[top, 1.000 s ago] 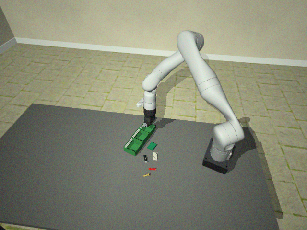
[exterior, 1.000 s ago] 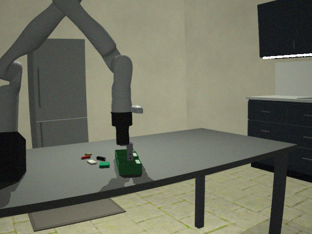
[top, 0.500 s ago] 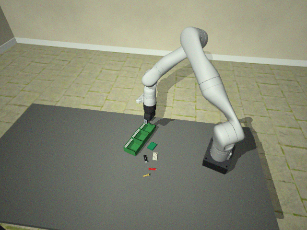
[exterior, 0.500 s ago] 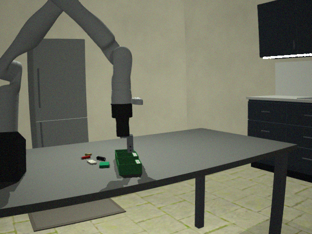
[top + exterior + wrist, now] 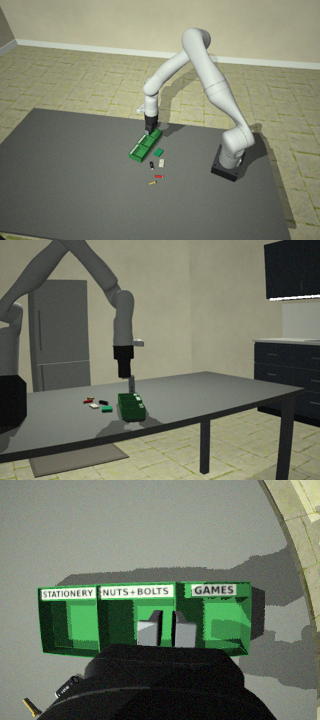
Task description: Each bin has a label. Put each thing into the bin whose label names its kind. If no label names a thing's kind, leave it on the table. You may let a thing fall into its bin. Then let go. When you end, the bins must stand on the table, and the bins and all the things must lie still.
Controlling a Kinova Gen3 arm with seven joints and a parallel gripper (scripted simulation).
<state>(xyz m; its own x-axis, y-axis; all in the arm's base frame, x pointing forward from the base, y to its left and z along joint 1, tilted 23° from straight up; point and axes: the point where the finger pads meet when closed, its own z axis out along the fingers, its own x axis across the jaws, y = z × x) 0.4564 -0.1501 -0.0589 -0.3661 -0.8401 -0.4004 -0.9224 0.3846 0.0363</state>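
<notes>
Now: hand 70 mm above the green three-compartment bin, 30 mm to the right of it and 10 mm short of it. The rest, counted from my hand: green block: 90 mm below, 80 mm behind, 70 mm to the left; then black battery: 180 mm to the left, 90 mm below, 60 mm behind; then white domino-like tile: 150 mm to the left, 110 mm behind, 90 mm below.
</notes>
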